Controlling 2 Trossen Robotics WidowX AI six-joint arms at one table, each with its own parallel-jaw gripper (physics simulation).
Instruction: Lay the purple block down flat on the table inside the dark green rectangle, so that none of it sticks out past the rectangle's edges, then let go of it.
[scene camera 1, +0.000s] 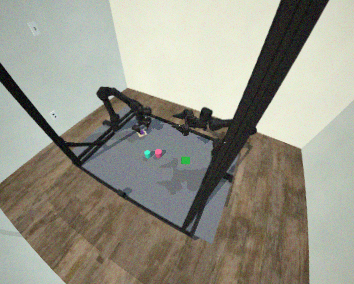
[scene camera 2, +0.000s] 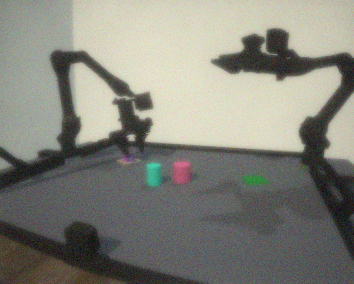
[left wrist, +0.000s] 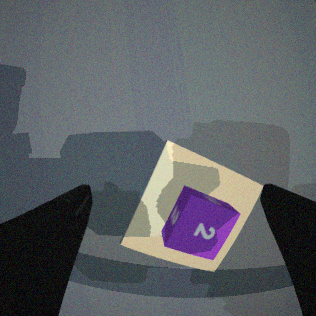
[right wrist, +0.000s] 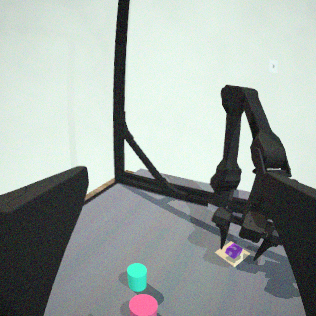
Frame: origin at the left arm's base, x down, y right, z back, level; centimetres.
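Seen in the pictures: left gripper, fingertip midpoint: (scene camera 1: 144, 131) (scene camera 2: 135, 155) (left wrist: 180, 194) (right wrist: 237, 254); right gripper, fingertip midpoint: (scene camera 1: 172, 120) (scene camera 2: 214, 59) (right wrist: 179, 178); left arm's base, link origin: (scene camera 1: 116, 128) (scene camera 2: 69, 156) (right wrist: 219, 201); right arm's base, link origin: (scene camera 1: 215, 154) (scene camera 2: 312, 163).
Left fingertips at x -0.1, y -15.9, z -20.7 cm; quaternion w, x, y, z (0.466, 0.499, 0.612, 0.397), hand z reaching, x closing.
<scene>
Offsets run from my left fingertips to a thing's top centre. "pt": to the spot under its first point.
The purple block {dx +0.1, dy +1.7, dz +1.9 cm} (scene camera 1: 142, 132) (scene camera 2: 129, 158) (left wrist: 200, 225) (right wrist: 233, 250) sits on a tan square {pt dx +1.9, dy +3.5, dz -0.6 cm} (left wrist: 230, 182) (right wrist: 221, 254), with a pale "2" on its upper face. My left gripper (scene camera 2: 133, 153) (left wrist: 180, 194) (right wrist: 237, 254) is open and empty, pointing down over the square. In the left wrist view the block lies between the lines of the fingers, lower than the tips and right of centre. The green rectangle {pt dx +1.9, dy -4.7, dz -44.1 cm} (scene camera 1: 185, 160) (scene camera 2: 255, 180) lies flat on the table, apart from the block. My right gripper (scene camera 2: 220, 64) (right wrist: 179, 178) is open and empty, raised high above the table.
A teal cylinder {dx -3.4, dy +13.3, dz -21.3 cm} (scene camera 1: 147, 154) (scene camera 2: 154, 174) (right wrist: 137, 277) and a pink cylinder {dx -2.9, dy +6.7, dz -26.1 cm} (scene camera 1: 158, 153) (scene camera 2: 182, 172) (right wrist: 143, 305) stand upright side by side between the tan square and the green rectangle. A dark block (scene camera 2: 82, 239) is at the near table edge. Black frame bars (right wrist: 120, 100) surround the table.
</scene>
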